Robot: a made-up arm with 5 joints.
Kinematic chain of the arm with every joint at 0, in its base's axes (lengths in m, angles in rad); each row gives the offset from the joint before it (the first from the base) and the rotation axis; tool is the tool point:
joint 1: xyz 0 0 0.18 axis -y
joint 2: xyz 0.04 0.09 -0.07 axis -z
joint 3: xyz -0.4 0 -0.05 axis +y
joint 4: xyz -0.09 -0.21 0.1 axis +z
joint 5: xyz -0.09 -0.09 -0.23 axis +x
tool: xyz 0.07 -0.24 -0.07
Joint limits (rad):
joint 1: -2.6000..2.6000
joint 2: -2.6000..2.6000
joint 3: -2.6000..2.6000
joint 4: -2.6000..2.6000
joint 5: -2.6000..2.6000
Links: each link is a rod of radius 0.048 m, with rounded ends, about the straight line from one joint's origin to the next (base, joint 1, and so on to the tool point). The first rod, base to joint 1, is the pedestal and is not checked.
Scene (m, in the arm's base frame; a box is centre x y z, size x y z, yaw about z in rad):
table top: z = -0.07
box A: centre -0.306 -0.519 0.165 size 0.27 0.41 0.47 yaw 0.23
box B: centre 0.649 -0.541 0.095 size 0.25 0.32 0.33 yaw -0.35
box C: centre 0.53 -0.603 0.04 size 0.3 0.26 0.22 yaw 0
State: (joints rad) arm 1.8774 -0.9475 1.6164 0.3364 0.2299
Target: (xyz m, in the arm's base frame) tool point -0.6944 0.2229 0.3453
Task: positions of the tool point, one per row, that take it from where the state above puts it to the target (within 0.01 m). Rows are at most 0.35 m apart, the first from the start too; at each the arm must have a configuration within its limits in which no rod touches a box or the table.
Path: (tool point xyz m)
1: 0.0280 -0.7596 0.2938
2: 0.0035 -0.7675 0.3091
3: 0.0058 -0.7616 0.3238
4: 0.0352 -0.7422 0.3375
5: 0.0885 -0.7075 0.3501
6: -0.0679 -0.6517 0.5779
7: -0.3041 -0.5002 0.7028
8: -0.5388 -0.2759 0.6834
9: -0.6851 -0.0194 0.5402
10: -0.6944 0.2229 0.3453

